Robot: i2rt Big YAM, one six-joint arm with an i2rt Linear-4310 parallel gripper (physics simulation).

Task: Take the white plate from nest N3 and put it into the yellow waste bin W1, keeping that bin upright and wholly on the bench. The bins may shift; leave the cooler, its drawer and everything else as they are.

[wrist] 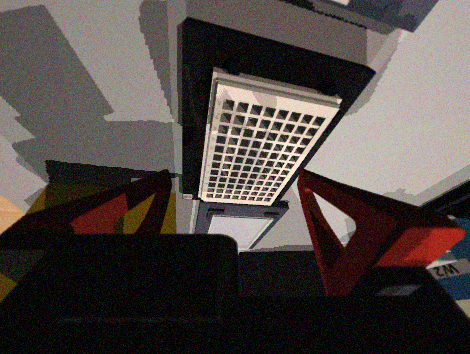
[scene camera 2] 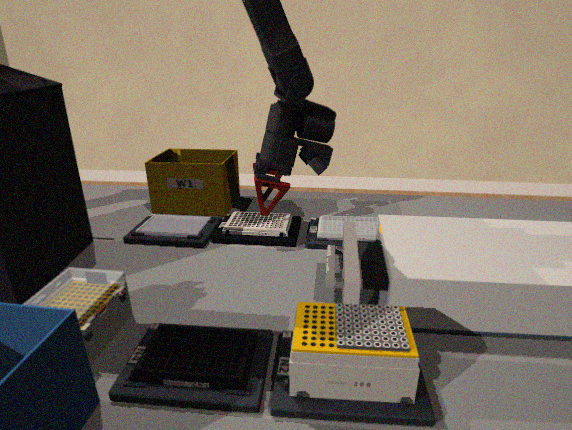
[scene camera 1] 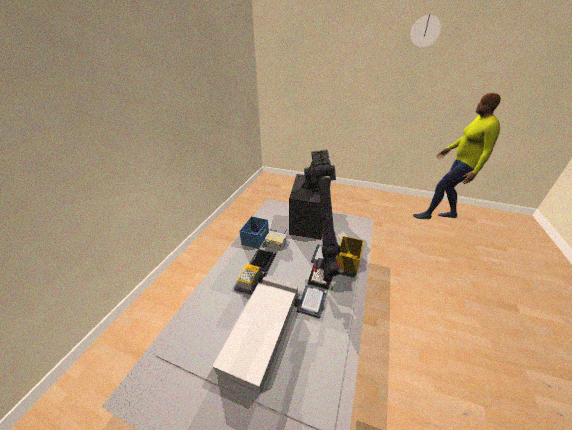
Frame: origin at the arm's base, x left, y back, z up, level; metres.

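Where they show: gripper, fingertip midpoint: [wrist: 234, 176] [scene camera 2: 262, 207]; arm's base, link origin: [scene camera 1: 312, 185].
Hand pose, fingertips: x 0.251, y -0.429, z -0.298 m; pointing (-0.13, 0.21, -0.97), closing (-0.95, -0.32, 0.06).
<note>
Each offset is from my fingertips to the centre of the thing. "spot": to the spot under its first point.
My gripper [scene camera 1: 326, 271] [scene camera 2: 266, 209] [wrist: 234, 176] is open and empty, pointing down near the middle back nest. A white plate with a grid of square holes {spot: dx -0.032, dy +0.003, dz -0.020 m} [scene camera 2: 257, 222] [wrist: 265, 145] sits in that black nest; in the wrist view it lies beyond and between the red fingertips. The gap below the tips is hard to judge. A flat pale white plate {dx -0.058, dy +0.171, dz -0.029 m} [scene camera 2: 175, 226] [wrist: 240, 230] sits in the nest to its left in scene camera 2. The labels of these two nests are not readable, so I cannot tell which is N3. The yellow bin W1 {dx +0.098, dy +0.192, dz +0.015 m} [scene camera 1: 350, 255] [scene camera 2: 192, 185] stands upright behind the left nest.
A clear-looking gridded plate [scene camera 2: 347, 227] sits in the right back nest, beside the long white cooler [scene camera 1: 262, 330] [scene camera 2: 475, 250]. In front are a black rack {dx -0.398, dy -0.034, dz -0.026 m} [scene camera 2: 195, 355] and a yellow-topped tip box {dx -0.376, dy -0.208, dz -0.001 m} [scene camera 2: 355, 375]. A blue bin {dx -0.544, dy +0.129, dz +0.015 m} [scene camera 1: 254, 232] [scene camera 2: 40, 345] and a black block [scene camera 2: 40, 175] stand left.
</note>
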